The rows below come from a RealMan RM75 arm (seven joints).
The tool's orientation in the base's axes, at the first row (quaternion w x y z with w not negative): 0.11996 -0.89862 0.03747 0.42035
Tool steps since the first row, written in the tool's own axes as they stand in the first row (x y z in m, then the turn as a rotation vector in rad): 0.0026 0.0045 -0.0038 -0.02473 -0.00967 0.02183; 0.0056 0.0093 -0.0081 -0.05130 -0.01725 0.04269; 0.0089 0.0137 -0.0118 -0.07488 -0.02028 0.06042; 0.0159 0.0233 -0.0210 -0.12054 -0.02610 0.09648; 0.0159 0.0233 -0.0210 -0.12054 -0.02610 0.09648; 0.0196 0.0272 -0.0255 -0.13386 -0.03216 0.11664; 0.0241 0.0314 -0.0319 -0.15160 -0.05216 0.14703; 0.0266 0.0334 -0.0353 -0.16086 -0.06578 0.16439; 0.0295 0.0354 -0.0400 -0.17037 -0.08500 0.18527; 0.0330 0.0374 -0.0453 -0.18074 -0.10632 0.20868; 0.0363 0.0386 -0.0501 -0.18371 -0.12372 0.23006; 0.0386 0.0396 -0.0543 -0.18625 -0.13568 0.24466
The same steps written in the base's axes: 0.0038 -0.0052 -0.0005 -0.03059 0.01393 0.00720; 0.0081 -0.0108 -0.0010 -0.06199 0.02553 0.01602; 0.0122 -0.0159 -0.0020 -0.08990 0.03206 0.02365; 0.0220 -0.0272 -0.0035 -0.14523 0.04508 0.03734; 0.0220 -0.0272 -0.0035 -0.14523 0.04508 0.03734; 0.0271 -0.0320 -0.0042 -0.16784 0.05548 0.03619; 0.0340 -0.0375 -0.0045 -0.19858 0.08176 0.03465; 0.0379 -0.0402 -0.0047 -0.21521 0.09893 0.03351; 0.0429 -0.0432 -0.0044 -0.23369 0.12239 0.03142; 0.0488 -0.0463 -0.0041 -0.25425 0.14847 0.02881; 0.0543 -0.0485 -0.0039 -0.26920 0.17050 0.02108; 0.0587 -0.0505 -0.0032 -0.27972 0.18561 0.01620
